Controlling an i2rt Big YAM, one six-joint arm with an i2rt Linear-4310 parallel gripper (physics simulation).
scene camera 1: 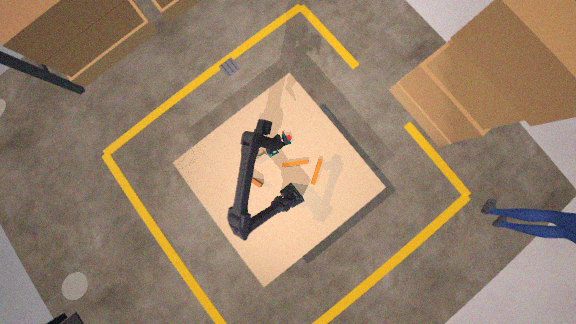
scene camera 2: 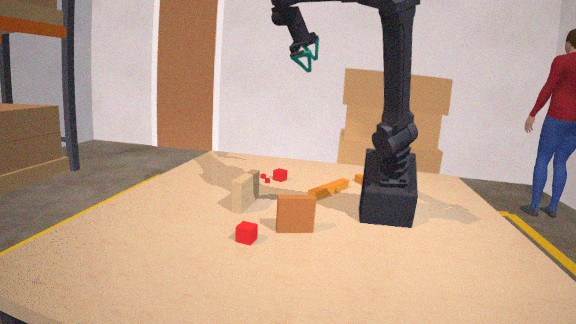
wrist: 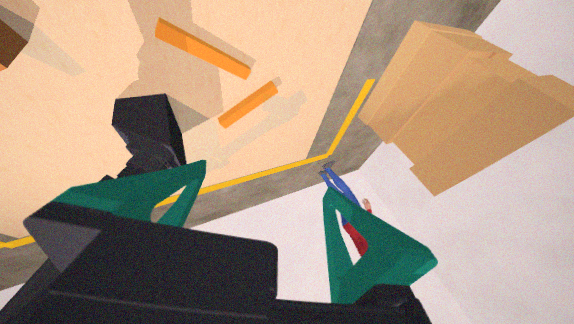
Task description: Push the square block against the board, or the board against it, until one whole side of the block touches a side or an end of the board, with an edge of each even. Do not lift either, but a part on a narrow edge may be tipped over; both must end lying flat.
my gripper: open, holds nothing
a board [scene camera 2: 245,189]: on the table
a square block [scene camera 2: 295,213]: on the table
